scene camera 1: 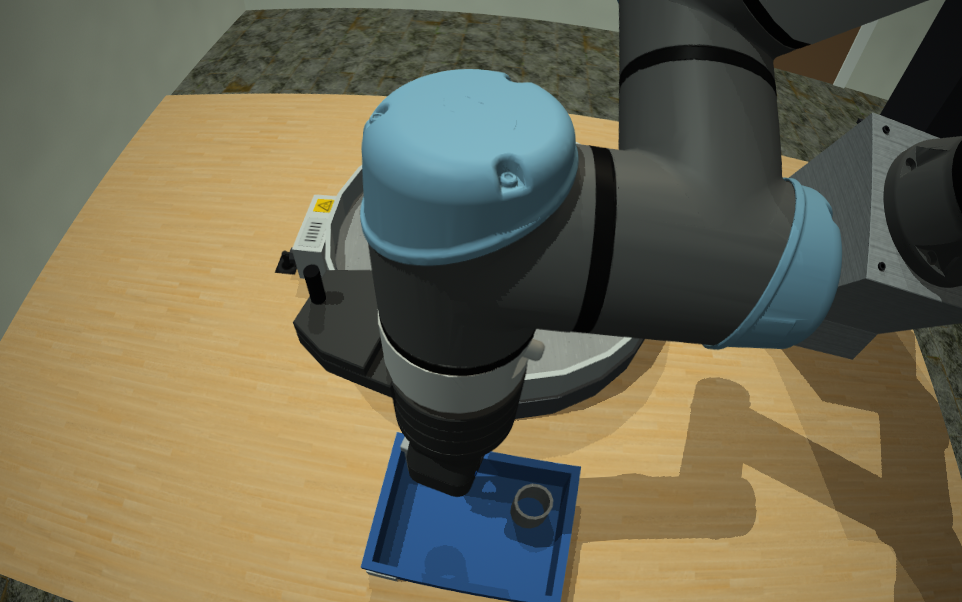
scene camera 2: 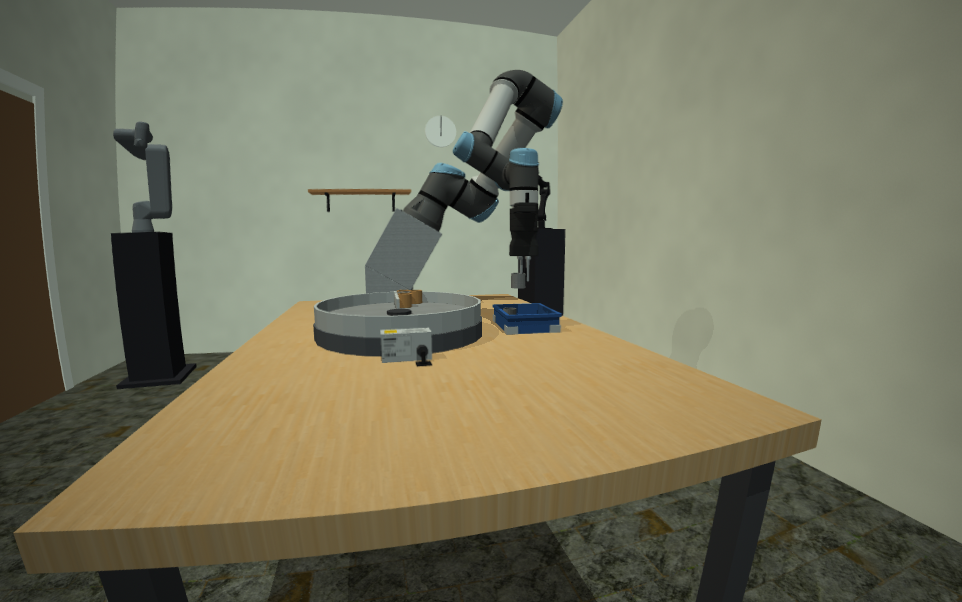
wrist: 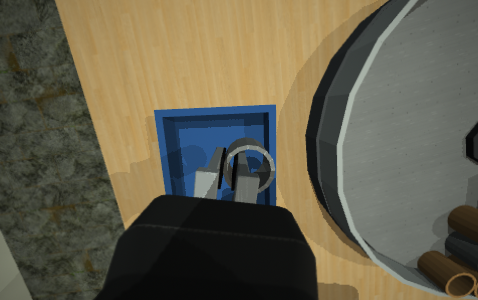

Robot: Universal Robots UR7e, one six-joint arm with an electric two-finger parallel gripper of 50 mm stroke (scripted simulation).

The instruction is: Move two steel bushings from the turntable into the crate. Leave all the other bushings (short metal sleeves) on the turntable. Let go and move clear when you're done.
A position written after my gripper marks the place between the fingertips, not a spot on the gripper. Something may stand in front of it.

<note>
I see my gripper (scene camera 1: 425, 464), a turntable (scene camera 1: 576, 366) and a blue crate (scene camera 1: 472, 538).
My gripper also shows in scene camera 2 (scene camera 2: 524, 281) and in the wrist view (wrist: 229, 160). The turntable also shows in scene camera 2 (scene camera 2: 351, 324) and in the wrist view (wrist: 384, 147). The blue crate shows as well in scene camera 2 (scene camera 2: 530, 318) and in the wrist view (wrist: 188, 141).
</note>
